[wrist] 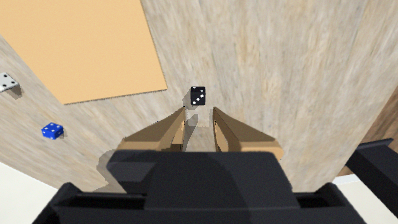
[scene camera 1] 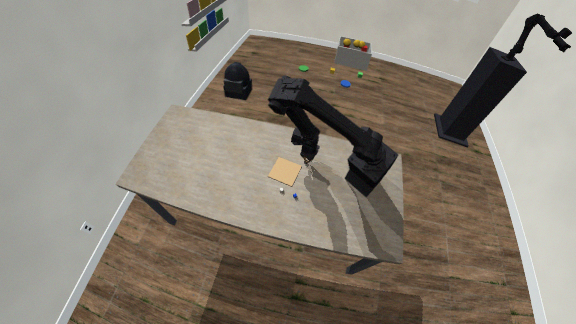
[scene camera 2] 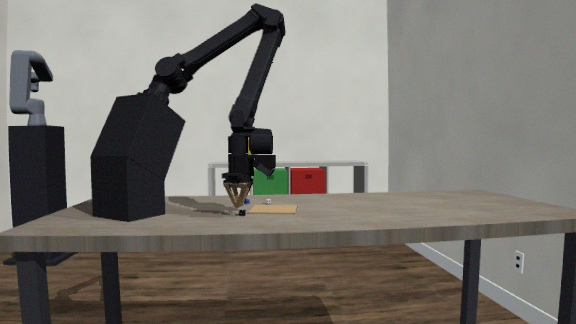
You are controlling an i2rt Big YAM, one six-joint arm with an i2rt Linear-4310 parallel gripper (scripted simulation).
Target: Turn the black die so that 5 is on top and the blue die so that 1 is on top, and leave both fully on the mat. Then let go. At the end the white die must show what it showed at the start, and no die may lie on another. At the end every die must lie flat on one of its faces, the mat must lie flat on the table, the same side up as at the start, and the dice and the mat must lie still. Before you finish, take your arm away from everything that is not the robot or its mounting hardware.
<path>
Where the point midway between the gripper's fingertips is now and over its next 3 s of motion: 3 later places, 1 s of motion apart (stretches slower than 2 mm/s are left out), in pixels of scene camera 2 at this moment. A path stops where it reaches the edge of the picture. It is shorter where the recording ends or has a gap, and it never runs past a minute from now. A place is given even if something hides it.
The gripper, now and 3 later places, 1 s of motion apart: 238,206; 238,211; 240,191; 250,180
</path>
